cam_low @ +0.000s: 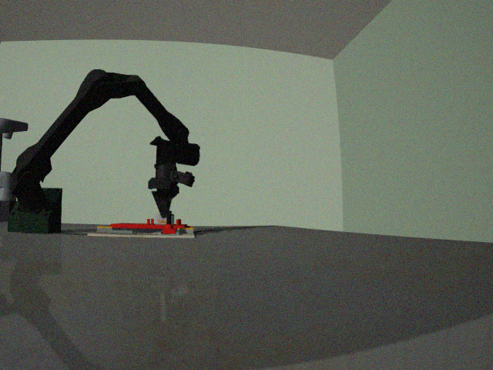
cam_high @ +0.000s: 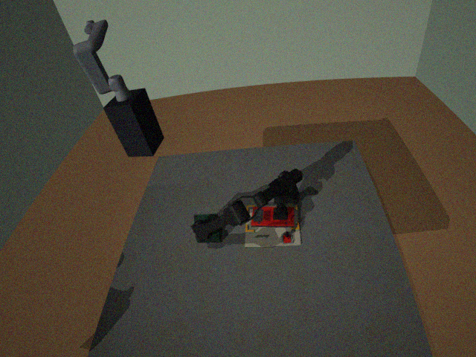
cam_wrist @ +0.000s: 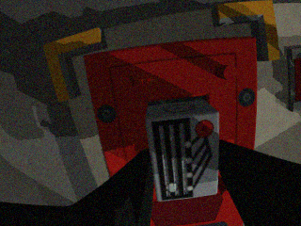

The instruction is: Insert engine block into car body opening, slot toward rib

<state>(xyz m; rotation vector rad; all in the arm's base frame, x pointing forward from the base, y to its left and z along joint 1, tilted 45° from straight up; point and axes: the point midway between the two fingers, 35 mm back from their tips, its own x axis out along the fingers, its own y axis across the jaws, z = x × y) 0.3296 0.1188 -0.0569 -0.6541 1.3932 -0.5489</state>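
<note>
Now: the engine block 10 mm below my gripper tip.
</note>
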